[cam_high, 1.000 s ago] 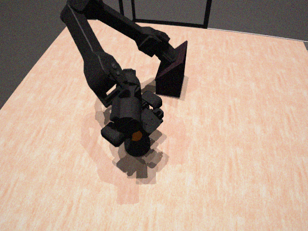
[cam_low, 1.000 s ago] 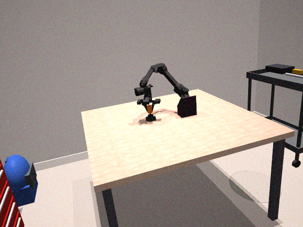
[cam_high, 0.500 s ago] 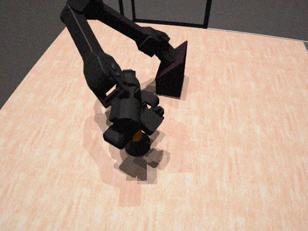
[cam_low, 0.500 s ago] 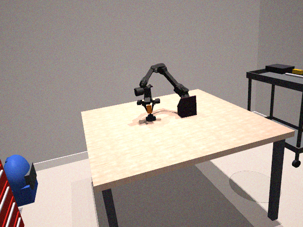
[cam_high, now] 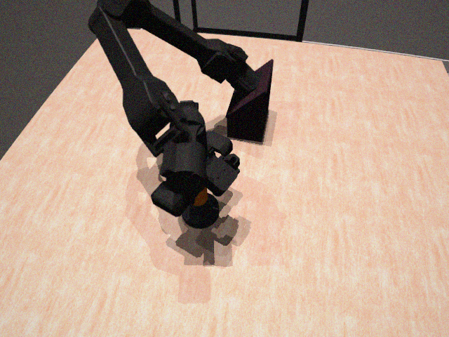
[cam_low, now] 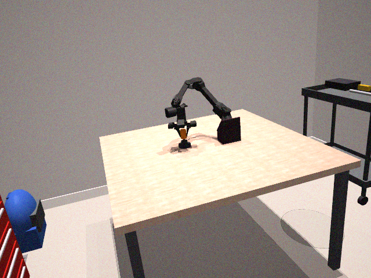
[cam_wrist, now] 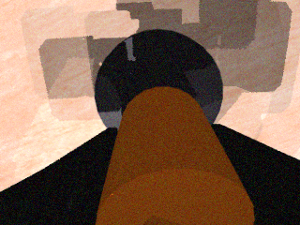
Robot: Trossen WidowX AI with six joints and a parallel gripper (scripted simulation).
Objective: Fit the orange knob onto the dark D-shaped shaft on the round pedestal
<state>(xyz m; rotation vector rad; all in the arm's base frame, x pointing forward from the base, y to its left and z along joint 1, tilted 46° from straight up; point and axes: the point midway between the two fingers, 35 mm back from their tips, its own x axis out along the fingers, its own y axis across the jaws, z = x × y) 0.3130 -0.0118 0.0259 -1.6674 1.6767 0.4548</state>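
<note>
Right now my gripper tip is 20 mm below the orange knob. From my gripper tip the other things lie so: round pedestal (40 mm below).
</note>
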